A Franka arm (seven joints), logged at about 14 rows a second.
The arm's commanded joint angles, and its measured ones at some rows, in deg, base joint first. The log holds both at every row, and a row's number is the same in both.
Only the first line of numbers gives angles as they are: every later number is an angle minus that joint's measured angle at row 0.
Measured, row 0:
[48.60 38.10 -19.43 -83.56 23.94 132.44 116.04]
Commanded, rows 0 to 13:
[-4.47 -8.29 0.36 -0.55 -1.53 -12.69 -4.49]
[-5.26 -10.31 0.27 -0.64 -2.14 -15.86 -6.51]
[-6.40 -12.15 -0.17 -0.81 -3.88 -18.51 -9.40]
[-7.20 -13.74 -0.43 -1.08 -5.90 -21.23 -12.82]
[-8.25 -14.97 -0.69 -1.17 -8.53 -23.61 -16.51]
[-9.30 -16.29 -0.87 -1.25 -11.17 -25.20 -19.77]
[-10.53 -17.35 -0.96 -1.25 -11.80 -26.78 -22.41]
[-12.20 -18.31 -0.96 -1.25 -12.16 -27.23 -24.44]
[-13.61 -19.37 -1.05 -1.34 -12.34 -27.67 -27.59]
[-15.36 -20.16 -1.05 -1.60 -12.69 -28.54 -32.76]
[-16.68 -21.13 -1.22 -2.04 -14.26 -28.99 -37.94]
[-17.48 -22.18 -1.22 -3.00 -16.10 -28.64 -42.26]
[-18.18 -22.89 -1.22 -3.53 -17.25 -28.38 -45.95]
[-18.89 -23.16 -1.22 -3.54 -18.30 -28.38 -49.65]
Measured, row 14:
[-17.60 -20.00 -1.73 -0.76 -14.65 -28.26 -40.68]
